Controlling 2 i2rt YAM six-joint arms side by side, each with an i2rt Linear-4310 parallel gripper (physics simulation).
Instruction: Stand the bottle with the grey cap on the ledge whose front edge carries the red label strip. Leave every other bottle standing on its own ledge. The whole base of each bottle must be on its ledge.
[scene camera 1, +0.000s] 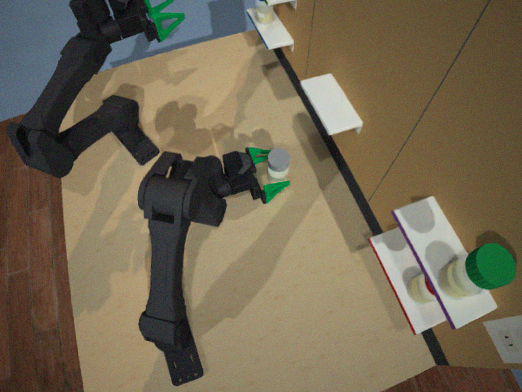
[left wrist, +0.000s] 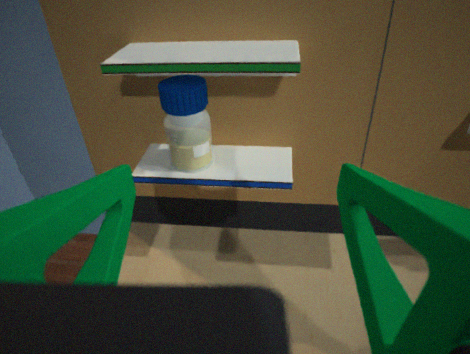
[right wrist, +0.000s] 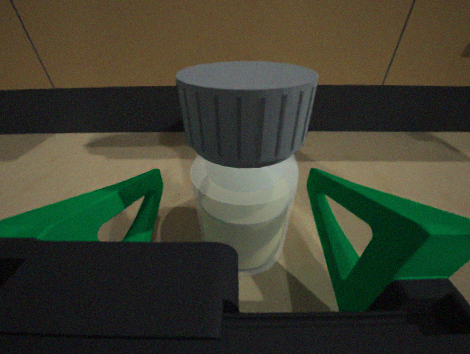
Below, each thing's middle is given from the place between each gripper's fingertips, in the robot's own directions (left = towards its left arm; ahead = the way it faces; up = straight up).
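My right gripper's 2 cm past the grey-capped bottle (right wrist: 245, 119), 1 cm to the left of it and 1 cm below it. Counting from my right hand, there's a bare white ledge (scene camera 1: 336, 113) that's 18 cm above, 12 cm ahead and 2 cm to the left. The blue-strip ledge (left wrist: 242, 163) is 42 cm to the left of my right hand, 12 cm ahead of it and 11 cm above it, and the red-label ledge (scene camera 1: 395, 254) is 38 cm to the right of that right hand, 11 cm ahead of it and 11 cm above it.
As for my left hand, it's 25 cm short of the green-label ledge (left wrist: 254, 51), 7 cm to the right of it and 3 cm above it. From my left hand, you'd find the bare white ledge 25 cm ahead, 33 cm to the right and 10 cm below; the grey-capped bottle 12 cm ahead, 36 cm to the right and 27 cm below; and the blue-strip ledge 25 cm ahead, 7 cm to the left and 17 cm below.
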